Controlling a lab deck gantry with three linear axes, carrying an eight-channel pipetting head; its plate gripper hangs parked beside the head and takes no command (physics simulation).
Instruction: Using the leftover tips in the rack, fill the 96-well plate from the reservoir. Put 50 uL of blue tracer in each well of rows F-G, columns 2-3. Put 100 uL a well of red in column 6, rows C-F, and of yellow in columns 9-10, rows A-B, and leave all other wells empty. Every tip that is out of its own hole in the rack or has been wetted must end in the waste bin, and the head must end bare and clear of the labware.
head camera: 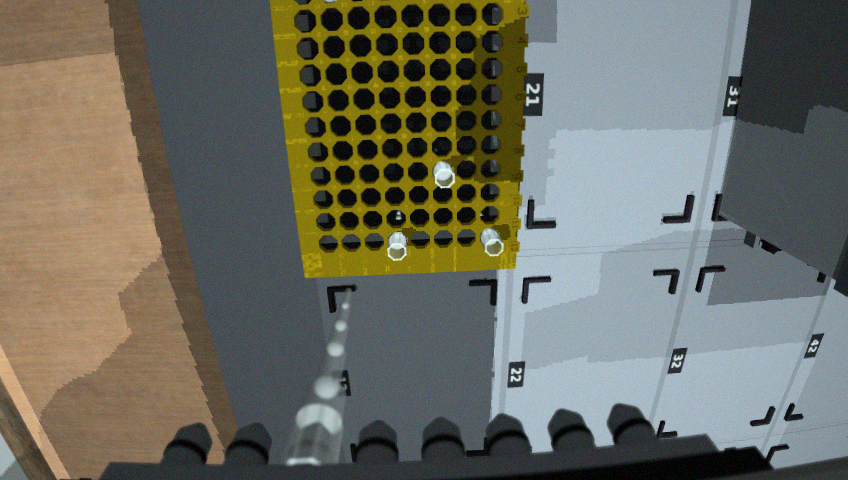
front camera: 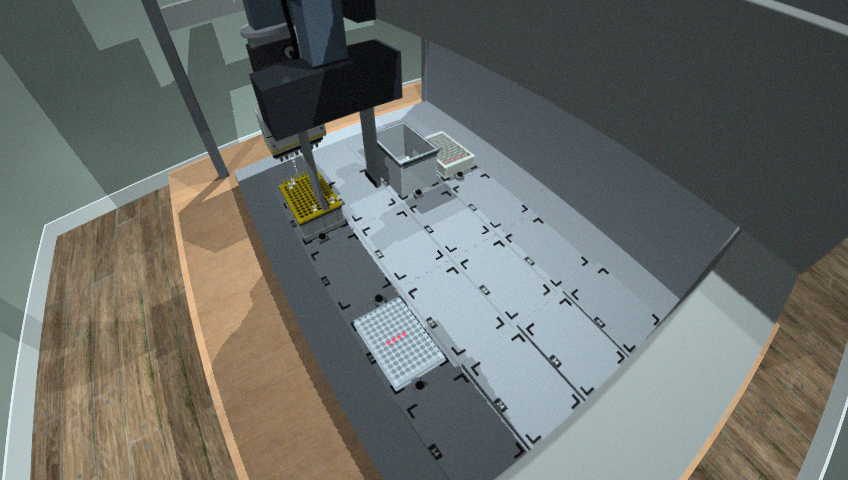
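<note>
The pipetting head (front camera: 293, 142) (head camera: 440, 460) is above the tip rack (front camera: 324, 224) (head camera: 357, 262). One clear tip (front camera: 295, 167) (head camera: 318, 419) hangs from its third nozzle from the left in the head view; the other nozzles are bare. Three loose-standing tips show near the rack's lower end in the head view, one of them the corner tip (head camera: 492, 242); another is cut off at the top edge. The 96-well plate (front camera: 420, 371) has a short line of red wells (front camera: 396, 339). The plate gripper (front camera: 348, 193) hangs beside the head, its fingers apart with nothing between, one partly hiding the rack.
The grey waste bin (front camera: 415, 178) (head camera: 791, 178) stands behind and right of the rack, with pale shapes inside. The reservoir (front camera: 455, 166) stands just beyond it, and a red strip shows in it. Black corner brackets mark the deck positions.
</note>
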